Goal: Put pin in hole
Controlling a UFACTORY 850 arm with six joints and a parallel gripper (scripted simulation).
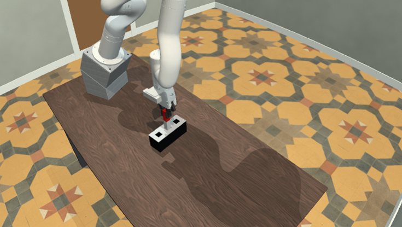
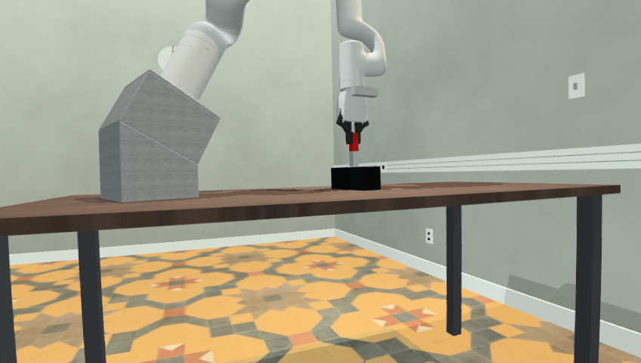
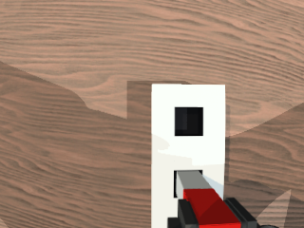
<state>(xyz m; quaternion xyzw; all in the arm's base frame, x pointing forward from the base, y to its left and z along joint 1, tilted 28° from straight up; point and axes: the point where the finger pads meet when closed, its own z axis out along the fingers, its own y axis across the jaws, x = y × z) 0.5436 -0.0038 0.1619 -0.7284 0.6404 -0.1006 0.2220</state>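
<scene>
The pin is 10 mm below my hand. From my hand the other things lie so: black block (130 mm below).
</scene>
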